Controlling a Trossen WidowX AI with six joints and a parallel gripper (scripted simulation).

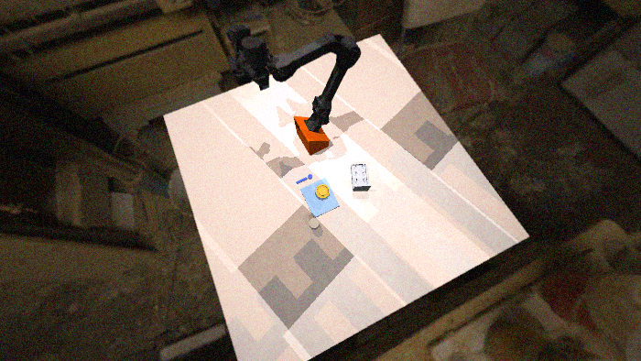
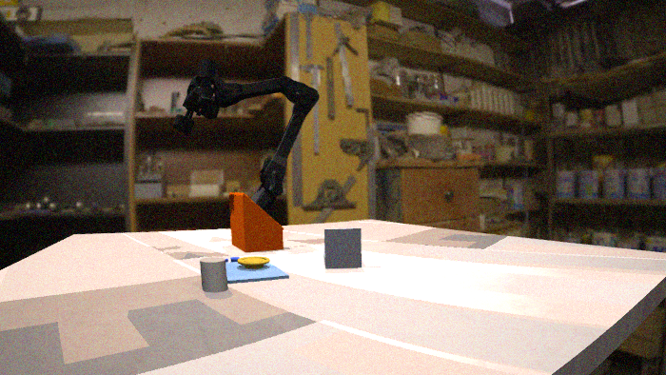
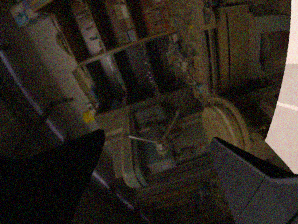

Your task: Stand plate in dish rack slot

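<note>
Right now my gripper tip is 51 cm short of the yellow plate, 15 cm to the right of it and 41 cm above it. Also, from my gripper tip: light blue mat (53 cm ahead, 13 cm to the left, 42 cm below); then dish rack (51 cm ahead, 34 cm to the left, 40 cm below).
</note>
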